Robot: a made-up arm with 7 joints. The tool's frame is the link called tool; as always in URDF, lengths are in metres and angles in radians. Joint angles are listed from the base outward. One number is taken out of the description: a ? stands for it. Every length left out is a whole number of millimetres.
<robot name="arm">
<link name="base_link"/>
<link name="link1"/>
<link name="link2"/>
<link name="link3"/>
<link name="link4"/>
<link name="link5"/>
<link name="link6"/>
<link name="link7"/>
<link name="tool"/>
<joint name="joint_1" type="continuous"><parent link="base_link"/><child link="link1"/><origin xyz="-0.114 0.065 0.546" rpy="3.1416 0 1.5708"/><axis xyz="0 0 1"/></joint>
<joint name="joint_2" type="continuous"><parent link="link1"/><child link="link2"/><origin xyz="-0.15 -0.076 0" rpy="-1.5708 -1.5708 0"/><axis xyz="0 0 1"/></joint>
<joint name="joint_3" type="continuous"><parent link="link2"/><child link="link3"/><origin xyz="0.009 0.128 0" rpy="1.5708 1.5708 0"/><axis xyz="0 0 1"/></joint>
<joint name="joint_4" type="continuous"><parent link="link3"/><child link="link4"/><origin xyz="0.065 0.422 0" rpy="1.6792 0.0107 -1.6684"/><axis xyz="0 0 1"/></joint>
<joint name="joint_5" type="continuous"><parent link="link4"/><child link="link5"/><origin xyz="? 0.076 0" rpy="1.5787 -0.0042 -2.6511"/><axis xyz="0 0 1"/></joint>
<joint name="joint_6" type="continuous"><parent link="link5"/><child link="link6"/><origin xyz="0.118 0.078 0" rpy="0.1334 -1.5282 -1.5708"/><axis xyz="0 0 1"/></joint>
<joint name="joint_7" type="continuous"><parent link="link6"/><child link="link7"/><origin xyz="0.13 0.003 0" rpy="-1.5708 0 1.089"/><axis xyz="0 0 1"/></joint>
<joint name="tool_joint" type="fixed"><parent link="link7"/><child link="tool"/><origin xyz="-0.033 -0.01 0" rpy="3.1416 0 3.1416"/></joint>
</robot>
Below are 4 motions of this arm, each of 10 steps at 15 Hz.
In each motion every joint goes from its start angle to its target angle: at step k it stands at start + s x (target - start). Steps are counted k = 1, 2, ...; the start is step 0. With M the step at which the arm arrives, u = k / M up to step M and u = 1 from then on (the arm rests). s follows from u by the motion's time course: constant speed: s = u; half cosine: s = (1 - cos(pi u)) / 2; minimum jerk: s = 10 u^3 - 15 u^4 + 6 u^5.
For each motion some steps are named. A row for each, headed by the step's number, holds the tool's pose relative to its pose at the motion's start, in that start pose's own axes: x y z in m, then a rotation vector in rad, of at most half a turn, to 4 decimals.
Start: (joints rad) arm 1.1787 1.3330 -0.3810 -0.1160 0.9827 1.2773 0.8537
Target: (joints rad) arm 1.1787 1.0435 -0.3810 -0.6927 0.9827 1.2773 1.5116
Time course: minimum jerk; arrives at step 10
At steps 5, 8, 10:
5: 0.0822 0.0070 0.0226 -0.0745 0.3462 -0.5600
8: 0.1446 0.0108 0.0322 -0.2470 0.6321 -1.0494
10: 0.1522 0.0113 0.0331 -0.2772 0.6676 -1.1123

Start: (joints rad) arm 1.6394 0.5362 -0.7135 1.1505 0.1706 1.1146 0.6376
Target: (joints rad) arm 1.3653 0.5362 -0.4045 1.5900 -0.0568 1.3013 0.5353
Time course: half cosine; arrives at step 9
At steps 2, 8, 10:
2: -0.0064 -0.0045 -0.0092 0.0118 -0.0566 -0.0312
8: -0.0658 -0.0166 -0.0960 0.0228 -0.5115 -0.2665
10: -0.0680 -0.0164 -0.0997 0.0207 -0.5289 -0.2747

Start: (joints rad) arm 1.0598 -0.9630 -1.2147 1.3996 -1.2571 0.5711 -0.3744
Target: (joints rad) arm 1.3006 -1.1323 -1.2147 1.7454 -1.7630 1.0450 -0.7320
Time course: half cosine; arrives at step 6
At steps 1, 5, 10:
1: -0.0144 0.0041 -0.0021 0.0017 -0.0557 0.0032
5: -0.1651 0.0620 -0.0404 -0.0465 -0.6633 -0.0168
10: -0.1742 0.0666 -0.0429 -0.0548 -0.6996 -0.0233

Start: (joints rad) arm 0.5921 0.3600 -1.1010 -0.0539 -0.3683 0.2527 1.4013
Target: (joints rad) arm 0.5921 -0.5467 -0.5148 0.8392 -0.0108 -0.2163 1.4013
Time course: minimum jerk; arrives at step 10
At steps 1, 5, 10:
1: 0.0038 0.0003 0.0012 0.0007 -0.0060 0.0090
5: 0.1885 0.0845 0.1469 -0.0483 -0.3291 0.5306
10: 0.2311 0.2880 0.3619 -0.2293 -0.5847 1.0216

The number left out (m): -0.024
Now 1 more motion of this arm.
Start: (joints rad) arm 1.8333 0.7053 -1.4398 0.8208 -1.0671 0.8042 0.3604
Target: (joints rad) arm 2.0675 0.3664 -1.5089 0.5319 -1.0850 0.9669 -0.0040
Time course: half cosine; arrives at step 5
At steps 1, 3, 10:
1: 0.0102 -0.0124 -0.0022 0.0046 -0.0090 0.0690
3: 0.0615 -0.0846 -0.0250 0.0360 -0.0935 0.4658
10: 0.0860 -0.1291 -0.0474 0.0541 -0.1741 0.7015

